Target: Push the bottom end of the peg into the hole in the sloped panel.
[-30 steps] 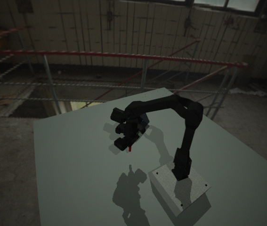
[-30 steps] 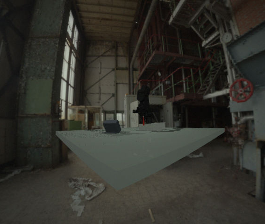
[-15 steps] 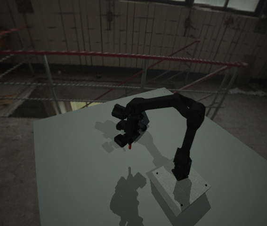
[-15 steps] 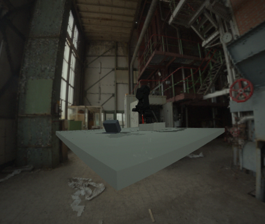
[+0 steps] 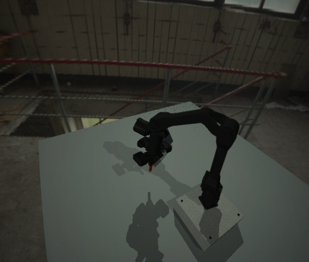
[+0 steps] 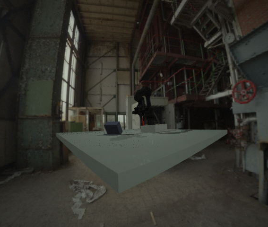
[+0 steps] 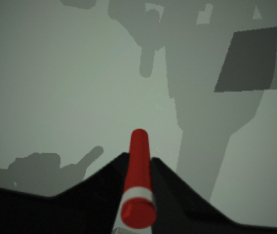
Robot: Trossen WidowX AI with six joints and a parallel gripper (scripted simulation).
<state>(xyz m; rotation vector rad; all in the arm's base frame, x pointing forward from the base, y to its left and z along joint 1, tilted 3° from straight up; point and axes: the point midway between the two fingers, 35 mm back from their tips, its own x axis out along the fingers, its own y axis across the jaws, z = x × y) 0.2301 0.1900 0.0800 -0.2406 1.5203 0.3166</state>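
The panel is 220 mm ahead of my gripper tip, 150 mm to the right of it and 60 mm below it. Round my gripper tip: red peg (20 mm above).
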